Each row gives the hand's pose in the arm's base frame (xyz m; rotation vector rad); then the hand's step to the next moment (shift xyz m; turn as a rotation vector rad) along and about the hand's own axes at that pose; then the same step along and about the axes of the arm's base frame.
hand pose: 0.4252 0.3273 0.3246 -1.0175 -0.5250 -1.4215
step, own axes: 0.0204 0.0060 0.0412 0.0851 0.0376 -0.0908
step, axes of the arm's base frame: 0.0194 0.0216 0.0361 0.0235 -0.1271 0.0141
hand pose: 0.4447 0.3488 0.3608 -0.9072 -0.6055 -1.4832
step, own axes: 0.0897 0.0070 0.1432 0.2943 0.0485 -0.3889
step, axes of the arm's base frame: 0.0372 0.0639 0.1521 -0.0128 -0.4896 0.0186
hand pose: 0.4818 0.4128 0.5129 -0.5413 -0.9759 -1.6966
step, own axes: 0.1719 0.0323 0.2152 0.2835 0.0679 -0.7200
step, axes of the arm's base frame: -0.0520 0.0757 0.2617 0.0452 -0.7567 -0.1697
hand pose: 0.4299 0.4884 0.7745 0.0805 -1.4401 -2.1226
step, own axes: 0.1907 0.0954 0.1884 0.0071 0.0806 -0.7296
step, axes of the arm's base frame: -0.1863 0.0408 0.2111 0.2853 -0.6347 -0.2338
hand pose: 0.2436 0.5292 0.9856 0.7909 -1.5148 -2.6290
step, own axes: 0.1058 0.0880 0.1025 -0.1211 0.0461 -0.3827
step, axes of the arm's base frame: -0.1570 0.0096 0.0686 0.2577 -0.3039 -0.0671
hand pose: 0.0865 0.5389 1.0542 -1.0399 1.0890 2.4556
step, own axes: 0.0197 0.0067 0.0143 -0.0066 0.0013 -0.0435
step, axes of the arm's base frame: -0.0245 0.0049 -0.0036 0.0261 -0.0322 -0.0148
